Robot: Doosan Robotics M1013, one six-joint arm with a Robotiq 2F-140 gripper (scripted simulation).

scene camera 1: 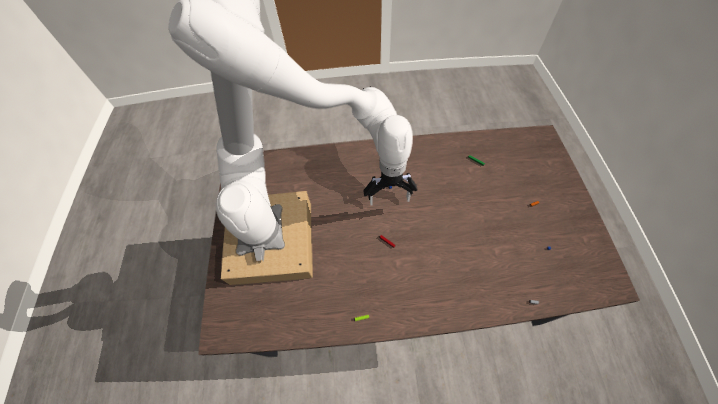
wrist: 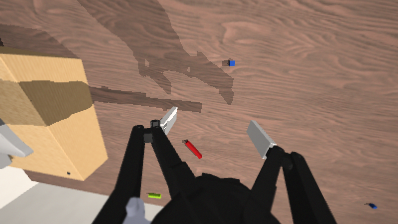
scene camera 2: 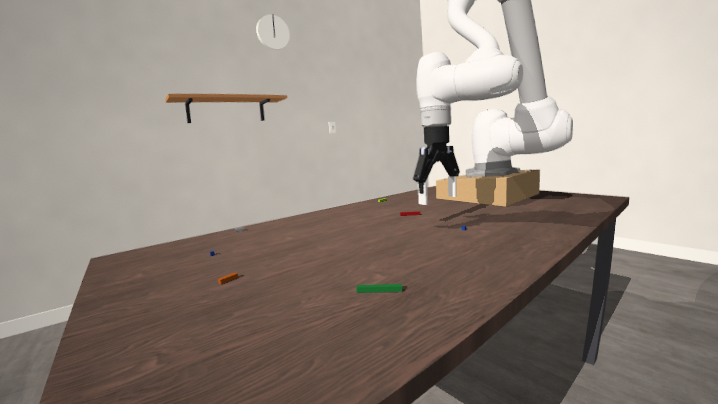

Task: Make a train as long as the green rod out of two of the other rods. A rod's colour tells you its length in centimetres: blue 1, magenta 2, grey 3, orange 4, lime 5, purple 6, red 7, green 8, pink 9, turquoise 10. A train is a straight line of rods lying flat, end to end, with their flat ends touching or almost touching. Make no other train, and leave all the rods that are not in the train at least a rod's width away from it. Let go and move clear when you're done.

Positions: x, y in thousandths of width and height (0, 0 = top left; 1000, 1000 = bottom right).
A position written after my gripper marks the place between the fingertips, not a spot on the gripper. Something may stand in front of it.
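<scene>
You'd find my gripper in scene camera 2 (611, 496), and it's there in scene camera 1 (542, 496) and the wrist view (534, 533) as well.
</scene>
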